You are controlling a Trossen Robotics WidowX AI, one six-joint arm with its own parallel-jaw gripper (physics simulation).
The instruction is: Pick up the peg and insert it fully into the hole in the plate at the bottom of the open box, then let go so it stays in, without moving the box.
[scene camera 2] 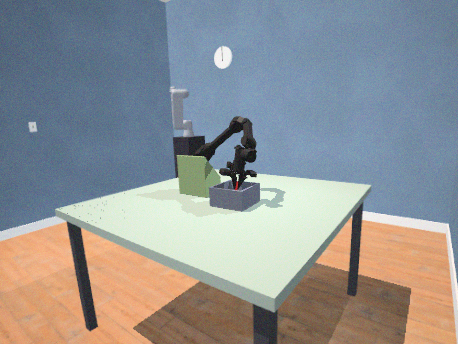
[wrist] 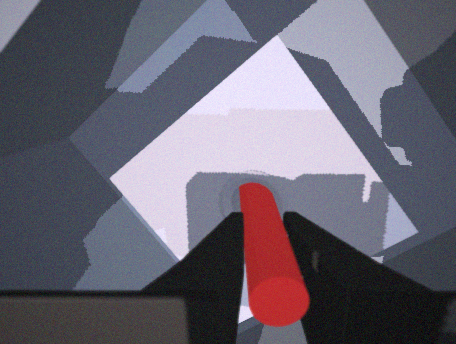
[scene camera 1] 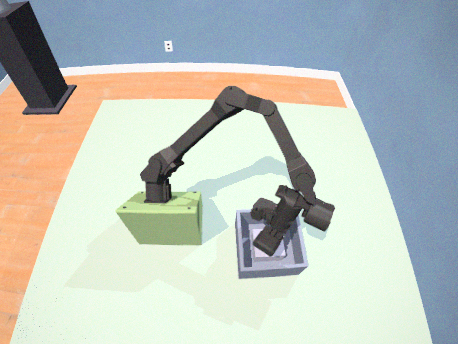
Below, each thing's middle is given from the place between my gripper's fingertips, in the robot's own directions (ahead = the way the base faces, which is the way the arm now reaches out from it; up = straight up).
Scene:
Right now the grey-blue box (scene camera 1: 295, 261) is 3 cm below my hand. Also, from my hand: pale plate (wrist: 266, 123) 4 cm below; red peg (wrist: 277, 295) right at my hand.

